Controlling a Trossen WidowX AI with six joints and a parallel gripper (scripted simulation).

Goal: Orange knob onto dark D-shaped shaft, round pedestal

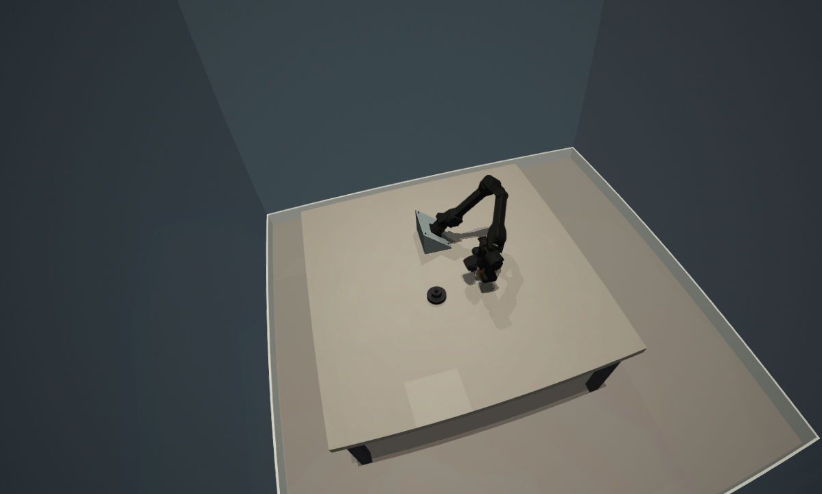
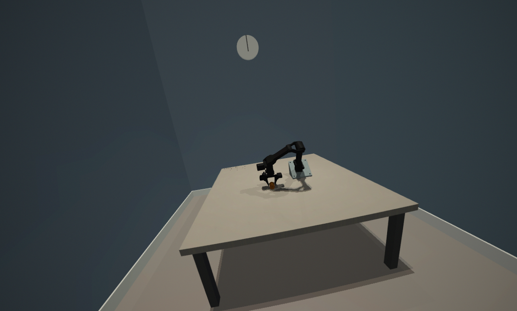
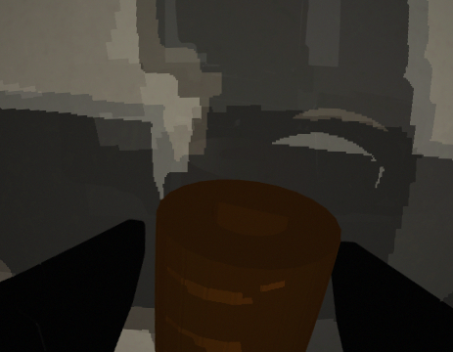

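Right now my gripper tip is 2 cm to the right of the orange knob and 1 cm below it. From my gripper tip the other things lie so: dark round pedestal 22 cm to the right, 7 cm ahead, 2 cm above.
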